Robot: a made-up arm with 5 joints.
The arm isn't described. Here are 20 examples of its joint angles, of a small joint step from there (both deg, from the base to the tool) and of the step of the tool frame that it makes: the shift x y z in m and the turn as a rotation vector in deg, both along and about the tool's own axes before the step.
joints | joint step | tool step
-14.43 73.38 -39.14 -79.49 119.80 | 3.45 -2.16 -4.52 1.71 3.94 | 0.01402 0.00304 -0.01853 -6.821 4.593 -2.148
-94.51 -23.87 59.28 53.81 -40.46 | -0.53 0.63 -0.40 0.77 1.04 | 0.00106 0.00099 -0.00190 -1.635 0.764 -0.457
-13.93 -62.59 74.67 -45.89 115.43 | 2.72 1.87 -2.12 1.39 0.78 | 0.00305 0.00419 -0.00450 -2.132 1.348 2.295
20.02 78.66 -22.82 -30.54 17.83 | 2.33 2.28 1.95 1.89 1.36 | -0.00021 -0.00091 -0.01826 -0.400 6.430 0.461
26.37 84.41 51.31 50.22 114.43 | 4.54 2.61 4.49 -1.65 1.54 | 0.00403 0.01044 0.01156 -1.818 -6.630 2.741
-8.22 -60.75 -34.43 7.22 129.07 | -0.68 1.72 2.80 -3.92 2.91 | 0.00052 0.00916 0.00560 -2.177 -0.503 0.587
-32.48 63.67 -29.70 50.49 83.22 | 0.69 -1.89 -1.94 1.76 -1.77 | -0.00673 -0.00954 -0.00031 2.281 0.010 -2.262
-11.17 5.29 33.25 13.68 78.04 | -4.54 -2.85 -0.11 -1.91 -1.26 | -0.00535 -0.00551 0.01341 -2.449 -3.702 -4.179
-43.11 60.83 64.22 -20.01 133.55 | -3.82 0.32 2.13 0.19 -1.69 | -0.00251 0.00598 0.00485 -1.726 -1.231 2.745
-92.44 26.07 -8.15 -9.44 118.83 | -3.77 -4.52 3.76 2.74 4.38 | -0.00630 -0.00667 0.00932 -4.901 -4.326 -0.105
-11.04 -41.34 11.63 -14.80 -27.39 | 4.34 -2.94 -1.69 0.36 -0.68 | -0.00309 0.00035 0.01462 -2.402 -5.178 -0.803
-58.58 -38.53 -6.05 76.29 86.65 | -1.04 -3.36 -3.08 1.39 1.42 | -0.01347 -0.00667 0.00251 -2.305 -0.859 -4.898
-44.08 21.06 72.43 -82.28 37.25 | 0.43 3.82 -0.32 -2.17 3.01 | -0.00086 0.00321 -0.00422 -2.899 1.180 0.827
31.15 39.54 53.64 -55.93 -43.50 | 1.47 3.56 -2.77 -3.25 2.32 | 0.00093 -0.00072 0.00207 -1.325 -2.706 0.711
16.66 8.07 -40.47 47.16 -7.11 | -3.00 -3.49 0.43 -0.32 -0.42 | -0.01287 0.01085 0.00952 0.086 -3.200 3.127
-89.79 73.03 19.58 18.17 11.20 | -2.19 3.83 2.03 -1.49 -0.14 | 0.00786 0.00634 -0.01547 -1.973 4.386 0.462
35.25 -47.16 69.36 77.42 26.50 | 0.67 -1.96 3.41 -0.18 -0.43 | 0.00452 0.00145 -0.00434 1.115 1.070 0.652
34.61 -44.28 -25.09 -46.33 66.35 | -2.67 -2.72 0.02 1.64 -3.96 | 0.00510 -0.01171 0.00305 6.197 0.884 -1.929
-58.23 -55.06 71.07 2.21 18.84 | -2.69 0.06 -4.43 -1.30 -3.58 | -0.00410 -0.00220 0.01732 3.063 -6.137 0.159
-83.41 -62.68 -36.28 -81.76 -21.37 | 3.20 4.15 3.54 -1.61 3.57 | -0.01446 0.00430 -0.01191 -3.759 6.611 1.736
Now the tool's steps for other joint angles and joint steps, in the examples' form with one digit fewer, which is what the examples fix.
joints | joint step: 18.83 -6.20 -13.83 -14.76 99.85 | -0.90 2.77 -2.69 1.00 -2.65
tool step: 0.0024 0.0017 0.0047 3.24 -0.87 0.64
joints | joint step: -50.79 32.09 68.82 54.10 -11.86 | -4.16 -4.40 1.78 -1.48 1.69
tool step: -0.0033 -0.0003 0.0018 -3.69 -4.63 -2.88
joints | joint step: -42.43 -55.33 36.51 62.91 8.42 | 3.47 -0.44 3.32 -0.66 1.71
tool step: 0.0066 -0.0061 -0.0085 0.52 2.74 -1.93
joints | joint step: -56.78 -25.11 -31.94 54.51 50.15 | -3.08 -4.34 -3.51 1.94 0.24
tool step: -0.0197 -0.0103 0.0165 -0.02 -5.95 -2.99
